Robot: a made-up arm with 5 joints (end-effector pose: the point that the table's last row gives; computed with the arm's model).
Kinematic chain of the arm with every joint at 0, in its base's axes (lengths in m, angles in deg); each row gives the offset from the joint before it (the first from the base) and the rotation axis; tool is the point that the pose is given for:
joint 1: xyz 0 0 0.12 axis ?
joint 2: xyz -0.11 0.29 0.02 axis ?
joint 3: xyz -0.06 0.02 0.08 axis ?
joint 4: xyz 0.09 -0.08 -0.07 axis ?
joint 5: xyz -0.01 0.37 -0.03 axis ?
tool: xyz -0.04 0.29 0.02
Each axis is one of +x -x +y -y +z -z.
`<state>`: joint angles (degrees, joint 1 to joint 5).
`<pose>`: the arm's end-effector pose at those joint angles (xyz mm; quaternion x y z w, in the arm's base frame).
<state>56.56 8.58 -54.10 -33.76 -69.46</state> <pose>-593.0 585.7 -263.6 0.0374 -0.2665 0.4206 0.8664</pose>
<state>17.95 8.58 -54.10 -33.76 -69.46</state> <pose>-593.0 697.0 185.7 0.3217 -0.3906 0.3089 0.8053</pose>
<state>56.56 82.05 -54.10 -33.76 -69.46</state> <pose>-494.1 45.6 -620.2 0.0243 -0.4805 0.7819 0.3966</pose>
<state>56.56 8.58 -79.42 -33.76 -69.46</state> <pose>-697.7 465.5 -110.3 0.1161 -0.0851 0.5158 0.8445</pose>
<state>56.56 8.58 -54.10 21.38 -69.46</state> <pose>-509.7 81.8 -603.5 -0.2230 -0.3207 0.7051 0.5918</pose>
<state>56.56 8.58 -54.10 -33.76 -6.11</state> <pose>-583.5 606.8 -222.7 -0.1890 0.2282 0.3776 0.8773</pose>
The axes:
joint 1: -x
joint 2: -y
joint 3: -z
joint 4: -x
joint 5: +y

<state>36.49 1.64 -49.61 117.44 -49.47</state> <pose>195.5 -261.5 -340.1 -0.6744 -0.3395 0.6527 0.0626</pose>
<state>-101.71 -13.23 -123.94 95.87 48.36</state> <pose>-245.3 511.3 677.1 0.1473 -0.6092 -0.0221 0.7789</pose>
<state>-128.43 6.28 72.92 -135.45 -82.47</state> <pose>-688.8 -444.4 -92.6 -0.0443 -0.3094 0.8228 0.4748</pose>
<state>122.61 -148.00 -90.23 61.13 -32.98</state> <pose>-192.5 368.6 -525.0 -0.2585 0.4634 -0.1100 0.8405</pose>
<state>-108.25 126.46 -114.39 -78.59 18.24</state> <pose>-564.5 342.6 584.4 0.2463 -0.4409 0.2848 0.8147</pose>
